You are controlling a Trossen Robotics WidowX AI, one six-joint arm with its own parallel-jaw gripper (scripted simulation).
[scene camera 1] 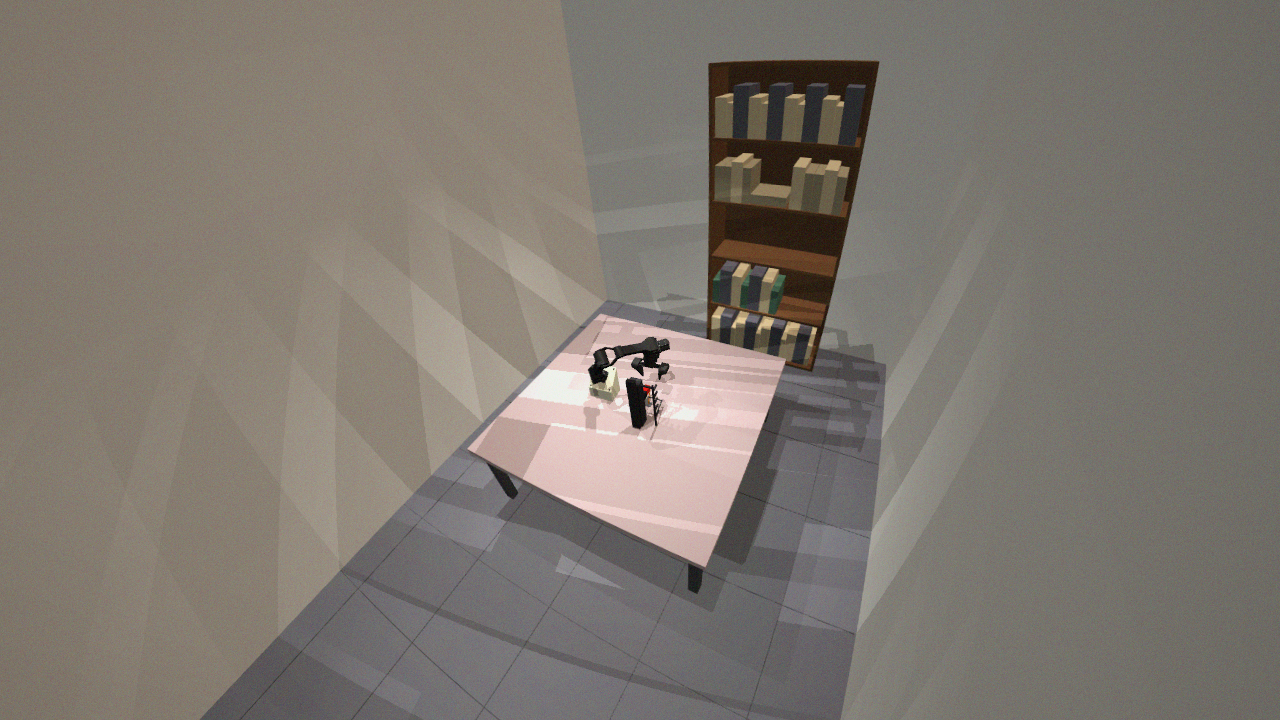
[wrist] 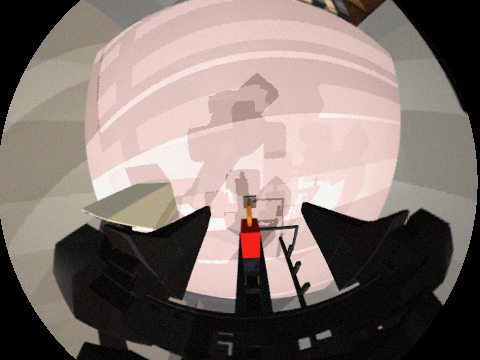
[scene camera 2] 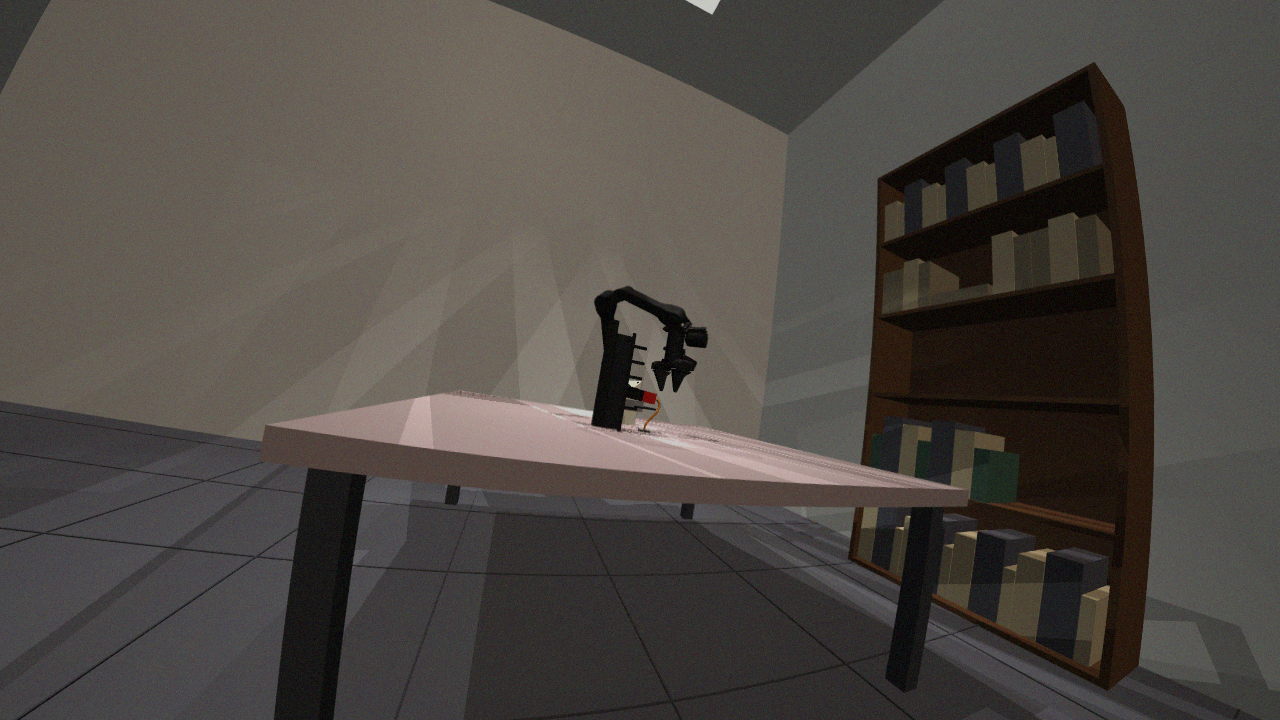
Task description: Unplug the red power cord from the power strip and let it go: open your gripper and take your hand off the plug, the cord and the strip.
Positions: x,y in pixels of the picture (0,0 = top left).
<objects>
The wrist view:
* my gripper: 257,209
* red plug: 250,236
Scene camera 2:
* my gripper: 667,391
</objects>
